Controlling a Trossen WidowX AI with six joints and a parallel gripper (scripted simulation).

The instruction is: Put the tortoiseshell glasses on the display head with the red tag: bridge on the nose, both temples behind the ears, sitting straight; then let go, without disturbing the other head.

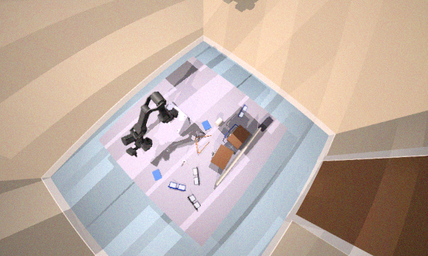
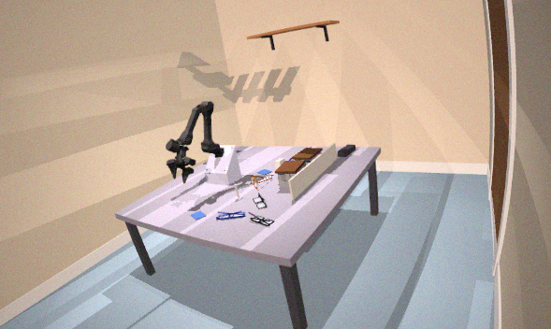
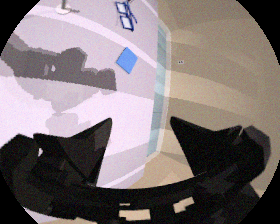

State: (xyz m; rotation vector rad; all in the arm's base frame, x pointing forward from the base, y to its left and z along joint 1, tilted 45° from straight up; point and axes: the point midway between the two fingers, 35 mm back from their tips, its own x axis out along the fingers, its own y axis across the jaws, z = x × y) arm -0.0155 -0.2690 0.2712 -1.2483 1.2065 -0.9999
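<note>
Right now my gripper tip is 280 mm short of the small stand, 140 mm to the right of it and 130 mm above it. Round my gripper tip: long beige board 620 mm ahead, 450 mm to the left, 100 mm below; then display head 480 mm ahead, 350 mm to the left, 100 mm below; then white cube 320 mm ahead, 600 mm to the left, 130 mm below.
</note>
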